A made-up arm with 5 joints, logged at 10 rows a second.
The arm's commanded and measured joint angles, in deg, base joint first. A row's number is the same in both.
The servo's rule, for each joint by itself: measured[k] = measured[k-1] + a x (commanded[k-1-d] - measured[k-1]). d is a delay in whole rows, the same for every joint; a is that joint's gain. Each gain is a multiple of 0.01, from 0.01 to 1. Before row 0 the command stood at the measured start. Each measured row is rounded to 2 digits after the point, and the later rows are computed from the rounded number. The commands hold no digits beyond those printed.
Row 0, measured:
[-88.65 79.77 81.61 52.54 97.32]
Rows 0 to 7, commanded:
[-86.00 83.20 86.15 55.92 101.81]
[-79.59 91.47 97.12 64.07 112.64]
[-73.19 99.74 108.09 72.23 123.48]
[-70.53 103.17 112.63 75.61 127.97]
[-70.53 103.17 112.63 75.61 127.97]
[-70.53 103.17 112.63 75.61 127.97]
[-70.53 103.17 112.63 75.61 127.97]
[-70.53 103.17 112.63 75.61 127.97]
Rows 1 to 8, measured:
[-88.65 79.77 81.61 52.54 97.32]
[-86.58 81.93 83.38 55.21 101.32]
[-81.13 87.94 88.74 62.21 111.39]
[-74.94 95.37 96.29 70.13 122.15]
[-71.50 100.28 102.66 74.46 127.33]
[-70.74 102.10 106.55 75.37 127.90]
[-70.58 102.77 108.92 75.56 127.96]
[-70.54 103.02 110.37 75.60 127.97]
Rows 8 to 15, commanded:
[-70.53 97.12 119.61 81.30 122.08]
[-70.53 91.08 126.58 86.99 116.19]
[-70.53 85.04 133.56 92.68 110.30]
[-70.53 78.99 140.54 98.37 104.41]
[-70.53 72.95 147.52 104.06 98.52]
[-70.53 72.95 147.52 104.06 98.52]
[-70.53 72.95 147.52 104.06 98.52]
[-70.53 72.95 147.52 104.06 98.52]
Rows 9 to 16, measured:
[-70.53 103.11 111.25 75.61 127.97]
[-70.53 99.34 114.51 80.11 122.73]
[-70.53 94.14 119.22 85.55 116.91]
[-70.53 88.41 124.81 91.18 111.03]
[-70.53 82.48 130.94 96.86 105.14]
[-70.53 76.48 137.41 102.55 99.25]
[-70.53 74.26 141.35 103.74 98.60]
[-70.53 73.43 143.76 103.99 98.53]

